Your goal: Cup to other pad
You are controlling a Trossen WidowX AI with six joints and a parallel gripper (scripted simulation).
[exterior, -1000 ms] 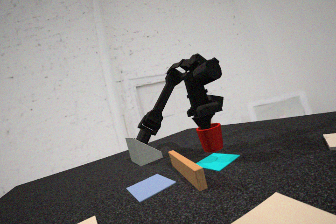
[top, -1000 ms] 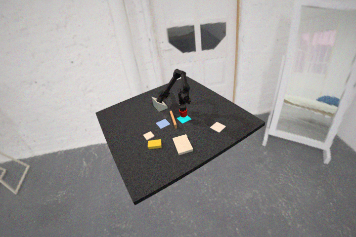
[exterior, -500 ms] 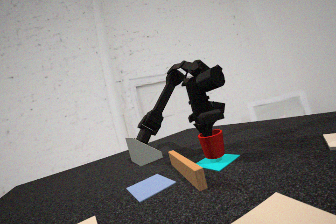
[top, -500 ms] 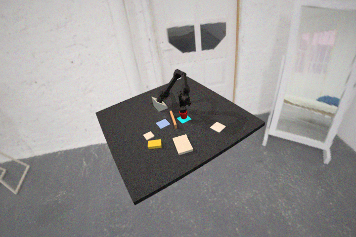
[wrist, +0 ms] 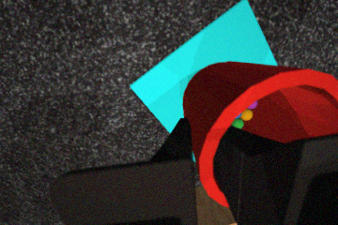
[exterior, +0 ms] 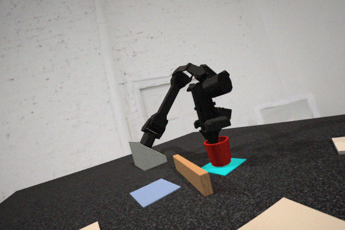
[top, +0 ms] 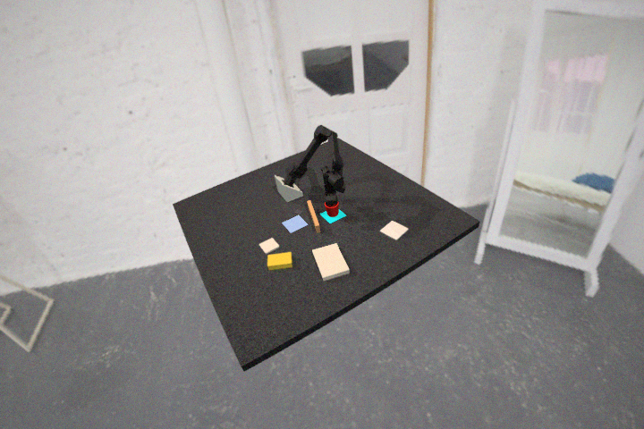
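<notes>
Now: gripper tip 30 mm short of the red cup and 10 mm to the left of it. From my gripper tip the other things lie so: wooden block 10 mm ahead, 120 mm to the right, 30 mm below; then cyan pad 30 mm ahead, 10 mm to the right, 50 mm below; then light blue pad 10 mm behind, 220 mm to the right, 50 mm below.
</notes>
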